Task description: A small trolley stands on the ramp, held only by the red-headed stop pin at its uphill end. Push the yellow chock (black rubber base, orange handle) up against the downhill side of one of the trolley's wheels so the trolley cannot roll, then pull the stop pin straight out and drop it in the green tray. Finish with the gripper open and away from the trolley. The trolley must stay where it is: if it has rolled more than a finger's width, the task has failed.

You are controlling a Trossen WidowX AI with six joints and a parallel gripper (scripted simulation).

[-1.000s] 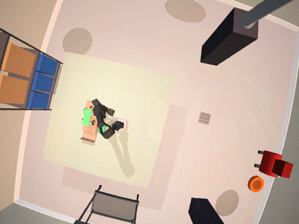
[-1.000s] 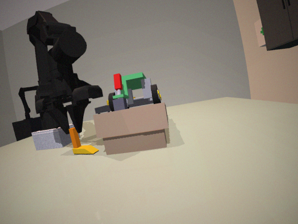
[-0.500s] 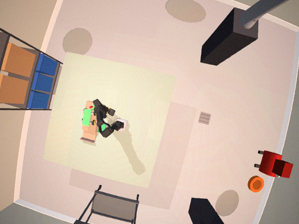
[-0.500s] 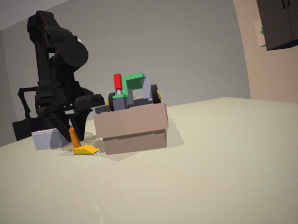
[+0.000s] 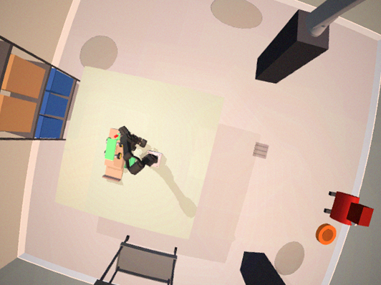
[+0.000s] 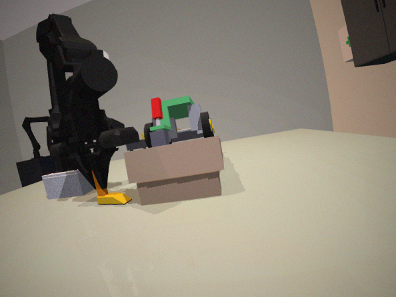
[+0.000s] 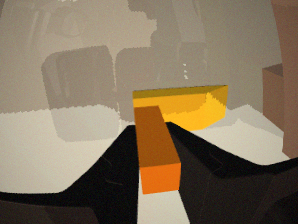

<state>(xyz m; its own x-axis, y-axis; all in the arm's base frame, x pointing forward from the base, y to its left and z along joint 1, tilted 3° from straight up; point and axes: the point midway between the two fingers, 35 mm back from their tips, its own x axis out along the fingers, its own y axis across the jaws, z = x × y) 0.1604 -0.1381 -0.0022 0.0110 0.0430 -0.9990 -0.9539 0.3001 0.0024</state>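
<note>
Right now my gripper tip is 50 mm short of the green tray, 210 mm to the right of it and 40 mm above it. From my gripper tip the other things lie so: red-headed stop pin (140 mm ahead, 10 mm to the right, 100 mm above); tan ramp (170 mm ahead, 100 mm to the left, 20 mm above); yellow chock (20 mm ahead, 10 mm below).
</note>
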